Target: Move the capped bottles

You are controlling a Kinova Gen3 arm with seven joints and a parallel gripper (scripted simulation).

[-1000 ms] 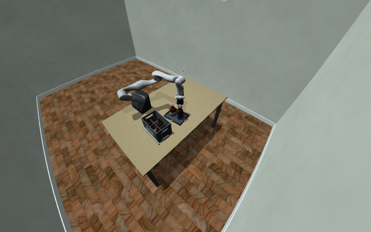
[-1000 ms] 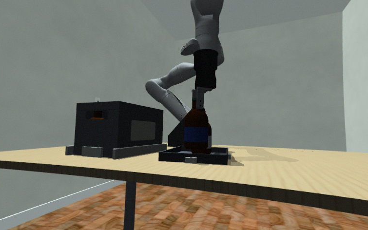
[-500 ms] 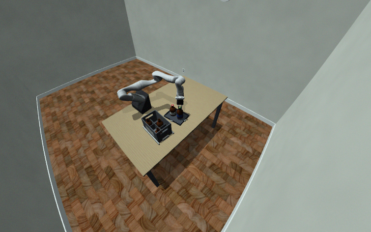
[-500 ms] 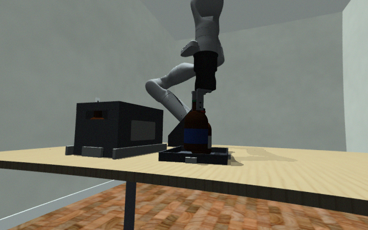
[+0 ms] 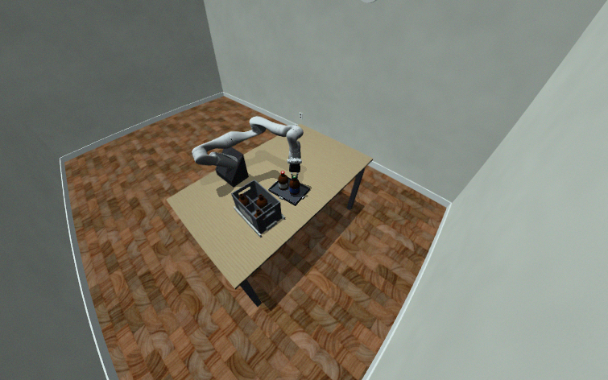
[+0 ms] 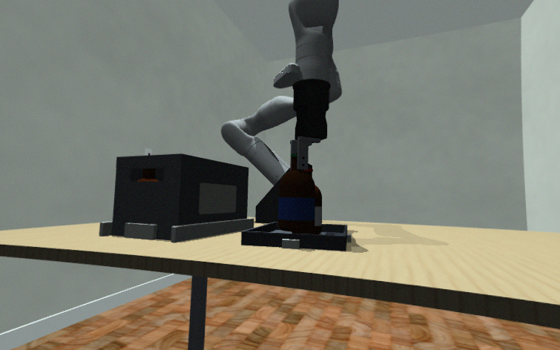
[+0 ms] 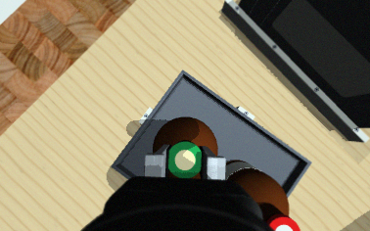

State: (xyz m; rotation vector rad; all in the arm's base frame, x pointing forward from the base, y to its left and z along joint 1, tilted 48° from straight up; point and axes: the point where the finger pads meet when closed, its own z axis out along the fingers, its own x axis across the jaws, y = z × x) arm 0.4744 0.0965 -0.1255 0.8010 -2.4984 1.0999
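Now: hand 60 mm above the green-capped bottle. Round my hand: black tray: 50 mm behind, 150 mm below; dark crate: 70 mm behind, 300 mm to the right, 80 mm below.
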